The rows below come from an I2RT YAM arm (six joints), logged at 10 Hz.
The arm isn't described. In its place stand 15 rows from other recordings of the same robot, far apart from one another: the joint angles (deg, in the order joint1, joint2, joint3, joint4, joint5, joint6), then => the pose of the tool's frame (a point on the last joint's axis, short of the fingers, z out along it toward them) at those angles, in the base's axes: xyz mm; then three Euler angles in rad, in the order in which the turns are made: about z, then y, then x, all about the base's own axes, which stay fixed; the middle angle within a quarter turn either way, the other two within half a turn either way.
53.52, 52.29, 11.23, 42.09, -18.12, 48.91 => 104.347, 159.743, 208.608, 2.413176, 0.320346, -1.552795
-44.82, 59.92, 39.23, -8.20, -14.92, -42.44 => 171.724, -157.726, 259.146, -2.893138, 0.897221, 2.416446
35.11, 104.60, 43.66, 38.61, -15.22, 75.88 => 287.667, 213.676, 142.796, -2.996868, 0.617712, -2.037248
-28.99, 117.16, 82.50, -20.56, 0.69, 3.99 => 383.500, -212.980, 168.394, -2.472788, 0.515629, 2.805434
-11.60, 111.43, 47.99, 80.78, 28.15, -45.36 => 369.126, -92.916, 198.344, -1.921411, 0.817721, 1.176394
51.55, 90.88, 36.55, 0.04, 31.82, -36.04 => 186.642, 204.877, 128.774, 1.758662, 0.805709, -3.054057
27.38, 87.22, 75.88, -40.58, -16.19, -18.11 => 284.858, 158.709, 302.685, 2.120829, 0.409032, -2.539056
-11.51, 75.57, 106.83, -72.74, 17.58, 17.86 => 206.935, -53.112, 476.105, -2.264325, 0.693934, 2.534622
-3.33, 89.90, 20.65, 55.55, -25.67, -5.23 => 265.964, -0.027, 144.526, 2.050846, 1.118269, -2.080830
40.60, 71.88, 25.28, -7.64, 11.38, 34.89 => 166.649, 133.584, 139.255, 3.021399, 0.598490, -2.868270
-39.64, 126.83, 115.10, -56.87, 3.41, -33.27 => 360.813, -301.665, 231.765, -2.983115, 0.244979, 2.850780
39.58, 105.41, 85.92, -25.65, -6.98, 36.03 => 319.606, 269.827, 265.329, 2.863392, 0.480476, -2.487192
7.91, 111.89, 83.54, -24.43, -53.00, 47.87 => 412.341, 85.995, 218.943, -2.924599, 0.253356, -2.088677
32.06, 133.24, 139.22, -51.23, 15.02, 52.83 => 440.994, 265.320, 314.048, -2.756185, 0.794945, -2.938440
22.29, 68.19, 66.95, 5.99, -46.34, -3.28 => 236.719, 124.873, 421.451, 1.431255, 0.370622, -1.509424
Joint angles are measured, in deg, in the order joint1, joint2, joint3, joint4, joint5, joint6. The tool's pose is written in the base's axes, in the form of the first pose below.
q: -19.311 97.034 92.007 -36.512 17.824 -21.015
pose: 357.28, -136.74, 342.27, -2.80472, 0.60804, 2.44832
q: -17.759 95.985 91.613 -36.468 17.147 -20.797
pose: 356.89, -125.32, 346.57, -2.82433, 0.64167, 2.46552
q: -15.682 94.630 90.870 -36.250 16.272 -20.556
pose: 356.01, -110.31, 350.90, -2.85495, 0.68432, 2.49228
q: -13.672 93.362 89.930 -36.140 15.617 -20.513
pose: 354.44, -96.08, 353.29, -2.89327, 0.71776, 2.52263
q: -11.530 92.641 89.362 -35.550 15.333 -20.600
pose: 355.35, -82.10, 355.18, -2.93018, 0.75224, 2.54659
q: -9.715 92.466 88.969 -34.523 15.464 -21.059
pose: 358.05, -70.93, 355.49, -2.96219, 0.78016, 2.55924
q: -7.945 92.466 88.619 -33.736 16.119 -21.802
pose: 360.70, -60.32, 354.69, -2.99610, 0.79753, 2.56601
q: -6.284 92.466 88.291 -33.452 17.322 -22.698
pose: 362.24, -50.55, 353.33, -3.02845, 0.80229, 2.56537
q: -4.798 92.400 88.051 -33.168 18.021 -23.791
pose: 363.24, -41.54, 352.84, -3.06635, 0.81211, 2.57138
